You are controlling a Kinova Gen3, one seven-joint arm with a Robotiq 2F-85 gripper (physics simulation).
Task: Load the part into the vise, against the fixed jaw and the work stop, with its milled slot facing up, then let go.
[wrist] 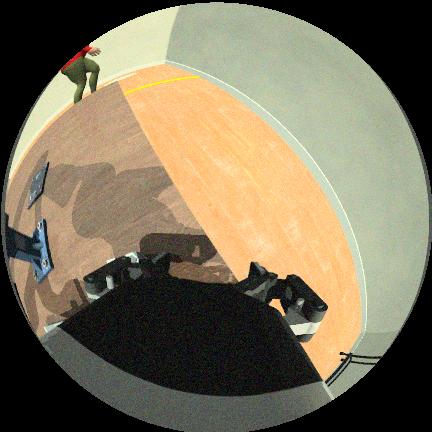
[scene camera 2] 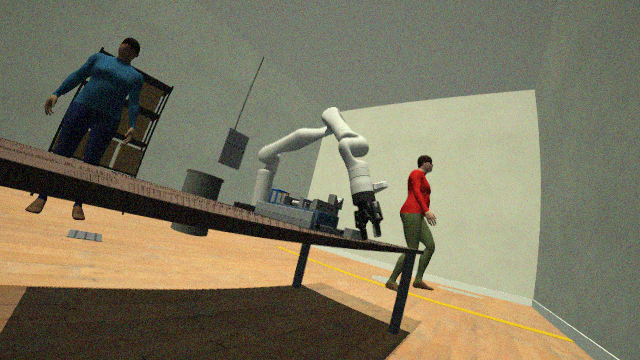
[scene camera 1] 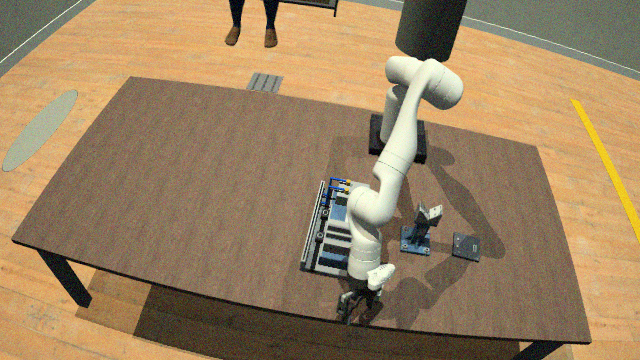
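The part, a small grey block, lies on the table beside my gripper in the scene camera 2 view. In the wrist view a pale edge of the part shows behind one finger; its slot cannot be made out. In the scene camera 1 view the arm and gripper hide it. My gripper is open and empty, low over the table near its front edge, with the part to one side of the fingers. The blue and grey vise stands behind the gripper; the arm partly covers it in the scene camera 1 view.
A blue stand with an angled grey top is right of the vise. A flat dark plate lies farther right. Blue tubes with yellow tips rise at the vise's back end. The table's front edge is close to the gripper.
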